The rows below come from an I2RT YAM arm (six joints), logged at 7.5 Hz.
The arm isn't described. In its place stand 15 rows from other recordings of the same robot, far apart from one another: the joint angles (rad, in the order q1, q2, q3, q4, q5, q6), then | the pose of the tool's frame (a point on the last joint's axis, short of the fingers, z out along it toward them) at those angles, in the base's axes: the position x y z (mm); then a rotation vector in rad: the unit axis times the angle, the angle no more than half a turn.
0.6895, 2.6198, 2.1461, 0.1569, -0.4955, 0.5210 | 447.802 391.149 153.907 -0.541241 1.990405 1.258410
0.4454, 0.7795, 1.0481, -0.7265, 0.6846, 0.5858 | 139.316 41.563 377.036 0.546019 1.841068 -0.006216
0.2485, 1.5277, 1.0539, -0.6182, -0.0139, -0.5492 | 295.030 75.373 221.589 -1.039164 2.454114 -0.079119
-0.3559, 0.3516, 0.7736, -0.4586, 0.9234, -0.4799 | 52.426 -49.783 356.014 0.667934 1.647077 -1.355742
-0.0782, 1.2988, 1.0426, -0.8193, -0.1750, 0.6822 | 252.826 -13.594 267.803 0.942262 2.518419 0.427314
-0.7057, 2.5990, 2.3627, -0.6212, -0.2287, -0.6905 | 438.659 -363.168 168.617 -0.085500 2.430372 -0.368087
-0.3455, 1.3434, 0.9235, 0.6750, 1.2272, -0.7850 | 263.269 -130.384 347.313 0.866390 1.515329 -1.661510
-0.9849, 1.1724, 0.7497, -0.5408, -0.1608, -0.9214 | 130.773 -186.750 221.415 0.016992 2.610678 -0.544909
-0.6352, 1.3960, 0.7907, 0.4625, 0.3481, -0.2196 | 247.216 -197.311 268.118 0.630763 1.680891 -0.921480
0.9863, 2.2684, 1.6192, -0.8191, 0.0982, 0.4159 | 241.399 358.540 106.652 -0.836794 2.880950 -0.013386
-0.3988, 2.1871, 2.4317, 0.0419, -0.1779, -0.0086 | 463.548 -188.493 477.289 0.098666 1.288740 -0.235053
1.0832, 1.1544, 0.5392, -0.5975, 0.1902, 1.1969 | 93.143 161.275 160.502 0.207377 2.793032 0.348988
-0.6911, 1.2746, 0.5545, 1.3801, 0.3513, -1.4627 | 186.023 -169.774 315.406 -0.045437 1.191380 -2.109605
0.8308, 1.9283, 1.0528, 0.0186, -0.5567, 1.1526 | 244.798 295.998 132.346 -0.152646 -2.786227 -1.299978
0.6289, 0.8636, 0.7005, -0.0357, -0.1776, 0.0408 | 163.582 126.773 312.077 -0.649618 1.690856 0.637921
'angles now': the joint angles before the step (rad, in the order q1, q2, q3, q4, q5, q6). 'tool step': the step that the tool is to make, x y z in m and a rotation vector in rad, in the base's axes. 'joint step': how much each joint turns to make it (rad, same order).
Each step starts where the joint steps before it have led.
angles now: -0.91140 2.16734 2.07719 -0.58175 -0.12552 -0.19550
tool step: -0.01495 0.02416 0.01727 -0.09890 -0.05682 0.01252
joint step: 0.00662 -0.16092 -0.21504 0.16500 0.00446 -0.01663
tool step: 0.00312 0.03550 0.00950 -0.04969 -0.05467 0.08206
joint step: 0.05177 -0.12073 -0.15685 0.10840 -0.03143 -0.00625
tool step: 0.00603 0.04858 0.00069 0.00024 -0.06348 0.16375
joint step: 0.07916 -0.12759 -0.17626 0.09276 -0.09637 0.00330
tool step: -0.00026 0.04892 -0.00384 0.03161 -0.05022 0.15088
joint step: 0.08251 -0.12317 -0.16501 0.06497 -0.08602 0.02409
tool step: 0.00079 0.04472 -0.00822 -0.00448 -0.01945 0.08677
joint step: 0.09743 -0.09676 -0.13960 0.06510 0.00655 0.01232
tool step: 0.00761 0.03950 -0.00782 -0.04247 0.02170 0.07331
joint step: 0.11144 -0.04661 -0.07179 0.01934 0.05369 -0.03023
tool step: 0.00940 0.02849 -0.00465 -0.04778 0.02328 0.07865
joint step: 0.08856 -0.00816 -0.02052 -0.00033 0.03032 -0.04629
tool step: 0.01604 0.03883 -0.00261 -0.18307 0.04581 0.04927
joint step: 0.13601 0.01245 0.00552 -0.00077 0.15602 -0.13810
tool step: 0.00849 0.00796 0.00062 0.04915 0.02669 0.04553
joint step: 0.02396 0.02943 0.04354 -0.04897 -0.03714 0.02811
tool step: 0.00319 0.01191 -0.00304 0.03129 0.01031 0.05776
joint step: 0.03086 0.00675 -0.00020 -0.00800 -0.03677 0.01327
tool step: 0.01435 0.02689 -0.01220 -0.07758 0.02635 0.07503
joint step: 0.08400 0.04765 0.00742 0.01723 0.04570 -0.06788
